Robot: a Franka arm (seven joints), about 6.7 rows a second.
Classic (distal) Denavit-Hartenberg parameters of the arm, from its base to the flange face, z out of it. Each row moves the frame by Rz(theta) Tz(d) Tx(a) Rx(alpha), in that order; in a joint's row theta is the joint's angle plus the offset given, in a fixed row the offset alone. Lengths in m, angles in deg.
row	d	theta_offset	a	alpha
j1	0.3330	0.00	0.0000	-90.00
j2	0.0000	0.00	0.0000	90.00
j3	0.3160	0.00	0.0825	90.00
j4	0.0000	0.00	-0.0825	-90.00
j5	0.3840	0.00	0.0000	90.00
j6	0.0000	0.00	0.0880	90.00
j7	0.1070	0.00	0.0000	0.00
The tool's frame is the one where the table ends.
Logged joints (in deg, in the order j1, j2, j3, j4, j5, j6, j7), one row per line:
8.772 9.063 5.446 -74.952 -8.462 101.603 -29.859
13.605 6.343 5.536 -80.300 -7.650 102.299 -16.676
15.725 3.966 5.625 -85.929 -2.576 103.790 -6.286
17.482 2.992 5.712 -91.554 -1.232 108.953 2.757
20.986 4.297 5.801 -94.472 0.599 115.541 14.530
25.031 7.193 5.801 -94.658 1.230 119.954 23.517
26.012 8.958 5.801 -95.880 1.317 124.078 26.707
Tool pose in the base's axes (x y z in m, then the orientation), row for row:
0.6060 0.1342 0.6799 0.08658 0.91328 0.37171 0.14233
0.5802 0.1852 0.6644 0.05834 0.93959 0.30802 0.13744
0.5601 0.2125 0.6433 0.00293 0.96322 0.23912 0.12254
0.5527 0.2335 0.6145 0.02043 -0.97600 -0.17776 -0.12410
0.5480 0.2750 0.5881 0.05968 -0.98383 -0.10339 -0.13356
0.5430 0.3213 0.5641 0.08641 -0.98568 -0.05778 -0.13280
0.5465 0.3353 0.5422 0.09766 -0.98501 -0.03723 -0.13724
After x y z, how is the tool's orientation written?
As a quaternion, w x y z.
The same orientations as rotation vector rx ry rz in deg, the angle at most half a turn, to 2 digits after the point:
155.90 63.45 24.30
163.12 53.47 23.86
173.06 42.96 22.02
-173.43 -31.59 -22.05
-170.66 -17.93 -23.17
-168.28 -9.86 -22.67
-167.06 -6.31 -23.28

